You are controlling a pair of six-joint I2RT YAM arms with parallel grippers.
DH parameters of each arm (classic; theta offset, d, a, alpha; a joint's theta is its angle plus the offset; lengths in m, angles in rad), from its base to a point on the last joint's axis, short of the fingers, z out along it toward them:
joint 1: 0 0.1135 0.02 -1.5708
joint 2: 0 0 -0.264 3.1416
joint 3: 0.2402 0 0.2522 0
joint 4: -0.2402 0 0.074 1.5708
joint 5: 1.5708 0 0 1.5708
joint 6: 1.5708 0.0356 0 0
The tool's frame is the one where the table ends.
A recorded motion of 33 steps. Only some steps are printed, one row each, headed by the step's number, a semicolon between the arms.
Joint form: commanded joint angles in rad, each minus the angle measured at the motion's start. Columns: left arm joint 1, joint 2, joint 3, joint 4, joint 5, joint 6; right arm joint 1, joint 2, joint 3, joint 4, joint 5, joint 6.
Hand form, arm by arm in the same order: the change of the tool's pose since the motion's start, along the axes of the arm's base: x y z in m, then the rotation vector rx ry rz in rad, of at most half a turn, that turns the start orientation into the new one. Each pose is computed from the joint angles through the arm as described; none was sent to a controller.
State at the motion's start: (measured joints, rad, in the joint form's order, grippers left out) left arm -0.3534 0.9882 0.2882 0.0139 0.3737 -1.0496; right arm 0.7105 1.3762 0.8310 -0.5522 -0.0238 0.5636
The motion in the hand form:
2: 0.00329 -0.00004 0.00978 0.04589 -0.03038 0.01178; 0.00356 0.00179 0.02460 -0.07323 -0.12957 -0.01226
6: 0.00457 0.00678 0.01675 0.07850 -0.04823 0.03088; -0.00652 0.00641 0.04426 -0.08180 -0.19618 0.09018
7: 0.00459 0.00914 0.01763 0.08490 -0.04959 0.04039; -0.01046 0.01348 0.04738 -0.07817 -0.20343 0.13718
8: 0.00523 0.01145 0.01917 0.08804 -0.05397 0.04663; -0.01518 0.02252 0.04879 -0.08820 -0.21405 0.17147
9: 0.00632 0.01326 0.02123 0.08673 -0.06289 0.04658; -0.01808 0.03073 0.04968 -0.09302 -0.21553 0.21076
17: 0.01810 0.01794 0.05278 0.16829 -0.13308 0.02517; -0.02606 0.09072 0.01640 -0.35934 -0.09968 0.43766
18: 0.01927 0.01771 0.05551 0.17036 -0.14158 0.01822; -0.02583 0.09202 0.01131 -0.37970 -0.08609 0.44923
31: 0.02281 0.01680 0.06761 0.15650 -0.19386 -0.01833; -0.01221 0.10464 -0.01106 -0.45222 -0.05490 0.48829
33: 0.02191 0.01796 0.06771 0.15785 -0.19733 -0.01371; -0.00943 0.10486 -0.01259 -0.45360 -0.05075 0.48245
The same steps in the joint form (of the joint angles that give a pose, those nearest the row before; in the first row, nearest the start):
2: -0.0021 -0.0132 0.0393 -0.0519 -0.0447 0.0348; 0.0147 -0.0276 0.0677 -0.0438 0.1362 -0.0435
6: 0.0327 -0.0399 0.0623 -0.1081 -0.0559 0.0751; 0.0557 -0.0747 0.1012 -0.0792 0.1498 -0.1260
7: 0.0445 -0.0469 0.0645 -0.1197 -0.0583 0.0817; 0.0849 -0.0699 0.1160 -0.0837 0.1435 -0.1437
8: 0.0580 -0.0519 0.0689 -0.1283 -0.0554 0.0902; 0.1238 -0.0570 0.1313 -0.0879 0.1600 -0.1479
9: 0.0708 -0.0547 0.0743 -0.1309 -0.0461 0.1003; 0.1524 -0.0393 0.1492 -0.0928 0.1599 -0.1598
17: 0.1078 -0.0509 0.2040 -0.2512 -0.0630 0.2198; 0.3061 0.2500 0.3266 -0.2627 0.2356 -0.2395
18: 0.1088 -0.0484 0.2145 -0.2550 -0.0593 0.2290; 0.3078 0.2678 0.3276 -0.2697 0.2371 -0.2470
31: 0.1149 -0.0496 0.2482 -0.2503 -0.0225 0.2612; 0.2943 0.3824 0.3726 -0.2668 0.2514 -0.2976
33: 0.1193 -0.0570 0.2448 -0.2513 -0.0235 0.2627; 0.2875 0.3915 0.3775 -0.2655 0.2504 -0.2977

